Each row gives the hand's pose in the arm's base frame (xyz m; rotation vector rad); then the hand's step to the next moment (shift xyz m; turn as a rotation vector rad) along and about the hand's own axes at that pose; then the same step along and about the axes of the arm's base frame.
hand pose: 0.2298 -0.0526 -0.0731 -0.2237 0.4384 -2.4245
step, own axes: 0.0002 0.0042 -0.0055 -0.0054 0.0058 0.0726
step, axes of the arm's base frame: 0.0008 -0.0018 -0.0066 0.0270 -0.0192 0.0651
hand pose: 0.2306 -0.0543 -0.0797 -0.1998 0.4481 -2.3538
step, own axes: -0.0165 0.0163 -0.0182 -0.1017 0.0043 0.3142
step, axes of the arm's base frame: 0.0174 0.0050 -0.0232 0.1606 -0.0155 0.2882
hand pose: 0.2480 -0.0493 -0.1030 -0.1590 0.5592 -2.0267
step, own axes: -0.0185 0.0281 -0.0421 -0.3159 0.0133 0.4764
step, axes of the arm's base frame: 0.0175 0.0179 -0.0477 0.3304 0.1122 0.4530
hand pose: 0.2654 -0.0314 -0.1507 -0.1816 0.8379 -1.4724
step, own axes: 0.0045 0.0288 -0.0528 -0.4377 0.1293 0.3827
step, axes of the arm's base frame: -0.0088 0.0198 -0.0563 0.3820 0.2754 0.3647
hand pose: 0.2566 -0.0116 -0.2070 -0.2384 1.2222 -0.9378
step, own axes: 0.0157 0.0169 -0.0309 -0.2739 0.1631 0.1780
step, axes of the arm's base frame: -0.0183 0.0088 -0.0328 0.2249 0.2425 0.1547
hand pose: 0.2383 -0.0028 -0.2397 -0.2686 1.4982 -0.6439
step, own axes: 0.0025 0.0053 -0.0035 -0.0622 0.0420 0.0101
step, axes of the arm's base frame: -0.0023 0.0037 -0.0053 0.0227 0.0657 0.0299
